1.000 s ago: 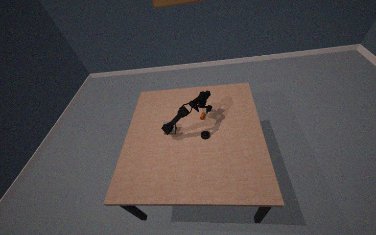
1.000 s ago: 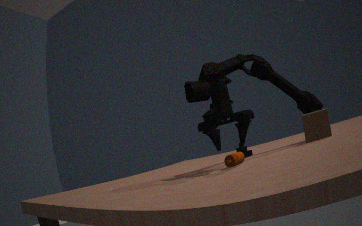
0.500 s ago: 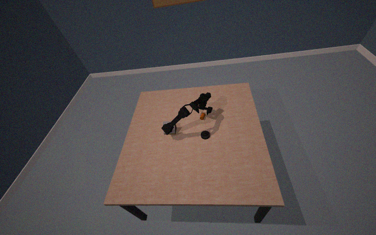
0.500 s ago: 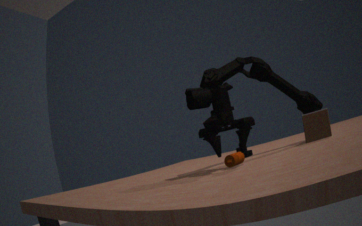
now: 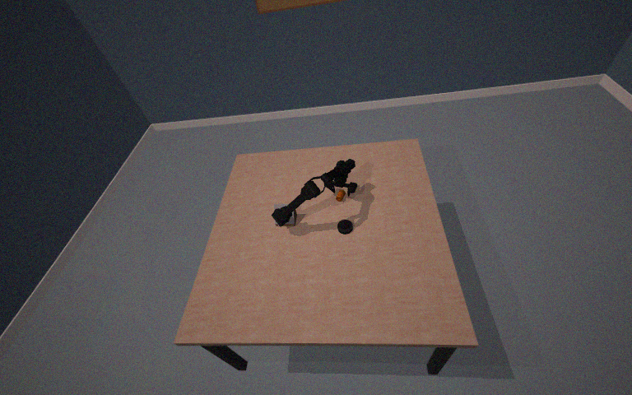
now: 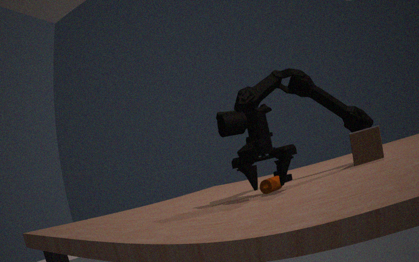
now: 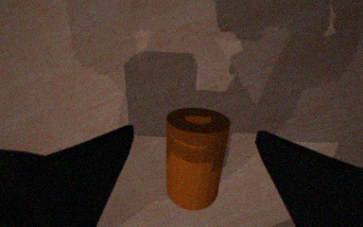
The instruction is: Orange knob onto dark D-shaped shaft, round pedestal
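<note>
Right now my gripper tip is 10 mm to the left of the orange knob and 10 mm below it. Also, from my gripper tip: dark round pedestal: 50 mm ahead, 230 mm to the right, 20 mm above.
</note>
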